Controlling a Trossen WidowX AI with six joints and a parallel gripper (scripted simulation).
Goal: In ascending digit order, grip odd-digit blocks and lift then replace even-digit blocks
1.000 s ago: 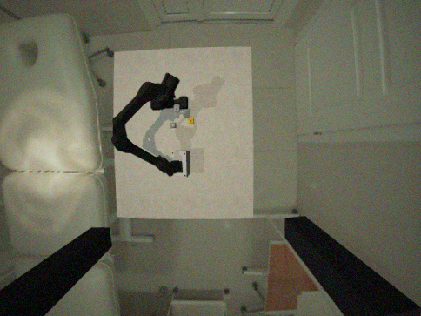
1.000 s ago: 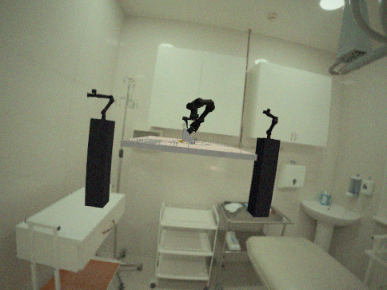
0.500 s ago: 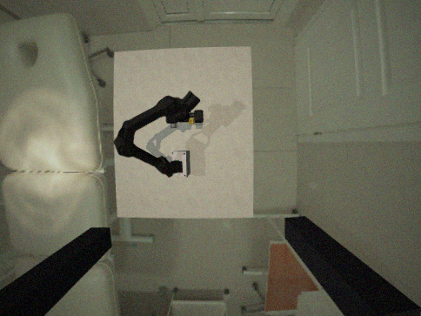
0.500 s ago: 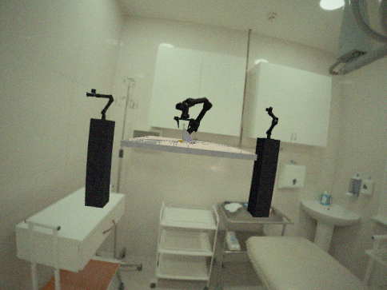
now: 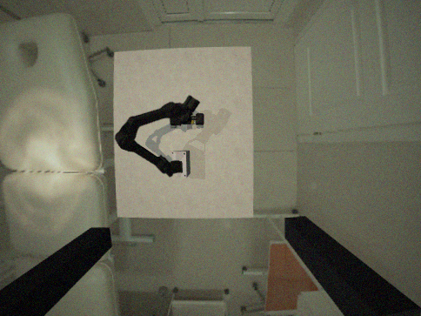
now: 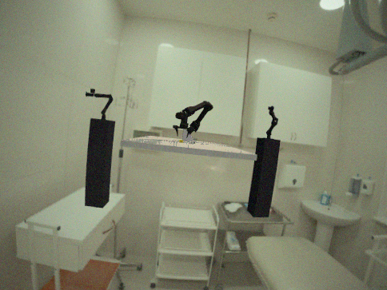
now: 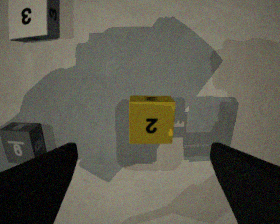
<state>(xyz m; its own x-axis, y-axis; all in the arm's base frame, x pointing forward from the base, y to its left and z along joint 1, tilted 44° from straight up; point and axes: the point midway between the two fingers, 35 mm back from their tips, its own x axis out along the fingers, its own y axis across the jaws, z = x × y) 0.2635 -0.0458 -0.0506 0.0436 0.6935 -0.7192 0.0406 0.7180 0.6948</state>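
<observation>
Right now the yellow block is 1 cm ahead of my gripper tip, 1 cm to the right of it and 3 cm below it. From my gripper tip the other things lie so: white block: 9 cm ahead, 8 cm to the left, 3 cm below; grey block: 1 cm behind, 11 cm to the left, 3 cm below.
</observation>
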